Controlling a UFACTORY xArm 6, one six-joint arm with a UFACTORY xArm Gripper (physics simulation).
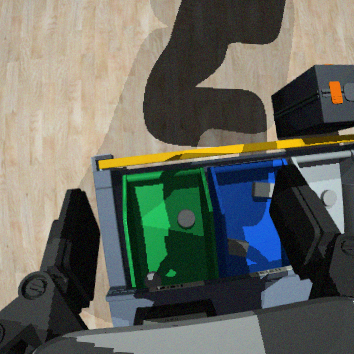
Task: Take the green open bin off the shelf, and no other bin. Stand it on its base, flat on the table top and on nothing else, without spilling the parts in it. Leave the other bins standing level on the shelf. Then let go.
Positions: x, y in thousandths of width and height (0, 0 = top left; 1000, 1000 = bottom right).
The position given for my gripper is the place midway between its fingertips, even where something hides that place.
I see my gripper (518, 564), a green open bin (439, 682) and a blue bin (671, 606).
